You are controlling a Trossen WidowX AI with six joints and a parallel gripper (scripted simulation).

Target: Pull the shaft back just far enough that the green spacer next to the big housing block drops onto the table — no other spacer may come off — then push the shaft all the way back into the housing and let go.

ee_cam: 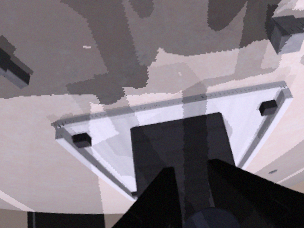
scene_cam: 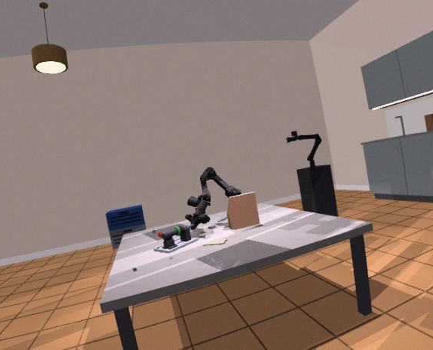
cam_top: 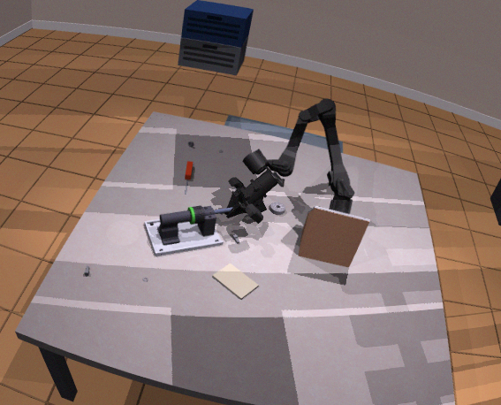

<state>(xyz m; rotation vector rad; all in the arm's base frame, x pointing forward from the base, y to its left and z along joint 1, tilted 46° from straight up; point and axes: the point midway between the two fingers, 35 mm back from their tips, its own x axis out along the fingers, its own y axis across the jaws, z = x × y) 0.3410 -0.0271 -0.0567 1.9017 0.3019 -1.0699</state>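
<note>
My gripper tip is 50 mm short of the thin shaft, 40 mm to the right of it and 20 mm below it. Round my gripper tip: green spacer (100 mm ahead, 70 mm to the left, 20 mm above); then beige card (220 mm to the left, 90 mm behind, 50 mm below); then toothed disc (170 mm to the right, 160 mm behind, 50 mm below).
</note>
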